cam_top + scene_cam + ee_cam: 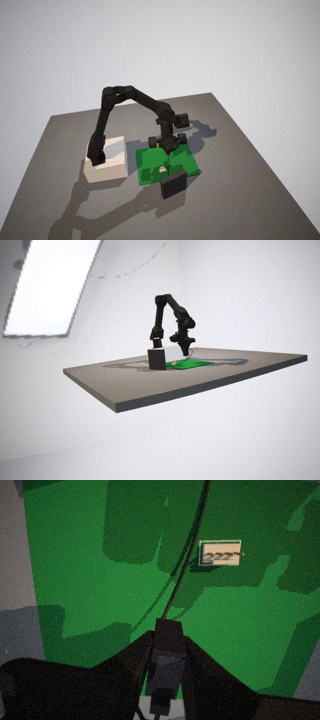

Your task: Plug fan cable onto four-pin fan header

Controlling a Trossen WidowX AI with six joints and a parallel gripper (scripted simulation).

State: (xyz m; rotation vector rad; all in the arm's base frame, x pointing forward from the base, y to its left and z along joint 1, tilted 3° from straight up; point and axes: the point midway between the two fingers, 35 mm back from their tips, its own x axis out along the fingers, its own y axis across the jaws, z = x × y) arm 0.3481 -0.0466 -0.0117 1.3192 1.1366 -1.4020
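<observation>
Now: the four-pin fan header 5 cm behind my gripper tip, 5 cm to the right of it and 7 cm below it. Round my gripper tip: dark fan: 4 cm behind, 18 cm to the right, 1 cm below; then green board: 2 cm behind, 8 cm below; then black plug: 1 cm to the left, 1 cm above.
</observation>
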